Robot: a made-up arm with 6 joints. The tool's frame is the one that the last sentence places.
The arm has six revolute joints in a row. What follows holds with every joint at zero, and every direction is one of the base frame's. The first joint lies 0.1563 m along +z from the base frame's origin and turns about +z. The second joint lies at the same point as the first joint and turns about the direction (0.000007, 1, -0.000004). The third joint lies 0.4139 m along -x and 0.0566 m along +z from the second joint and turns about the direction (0.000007, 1, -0.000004). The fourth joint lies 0.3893 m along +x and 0.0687 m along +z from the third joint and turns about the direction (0.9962, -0.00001, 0.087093). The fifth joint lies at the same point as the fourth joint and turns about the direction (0.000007, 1, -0.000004). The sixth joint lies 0.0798 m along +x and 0.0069 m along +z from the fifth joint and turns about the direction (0.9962, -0.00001, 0.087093). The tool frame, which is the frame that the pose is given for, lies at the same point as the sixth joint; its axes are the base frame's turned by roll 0, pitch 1.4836 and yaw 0 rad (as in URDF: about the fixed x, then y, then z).
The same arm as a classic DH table. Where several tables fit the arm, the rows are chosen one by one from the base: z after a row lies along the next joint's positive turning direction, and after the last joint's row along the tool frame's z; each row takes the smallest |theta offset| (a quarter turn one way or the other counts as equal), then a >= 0, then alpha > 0; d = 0 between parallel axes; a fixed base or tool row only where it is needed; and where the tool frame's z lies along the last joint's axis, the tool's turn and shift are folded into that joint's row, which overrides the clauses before.
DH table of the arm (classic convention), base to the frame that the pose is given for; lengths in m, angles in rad. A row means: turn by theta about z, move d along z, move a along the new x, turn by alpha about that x. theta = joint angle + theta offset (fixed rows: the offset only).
joint 1: d 0.1563  theta0 0  a 0  alpha -1.5708
joint 2: d 0  theta0 0.1359  a -0.4178  alpha 0
joint 3: d 0  theta0 1.3477  a -0.0345  alpha 1.5708
joint 4: d 0.3938  theta0 0  a 0  alpha -1.5708
joint 5: d 0  theta0 0  a 0.0001  alpha 1.5708
joint 6: d 0.0801  theta0 0  a 0  alpha 0

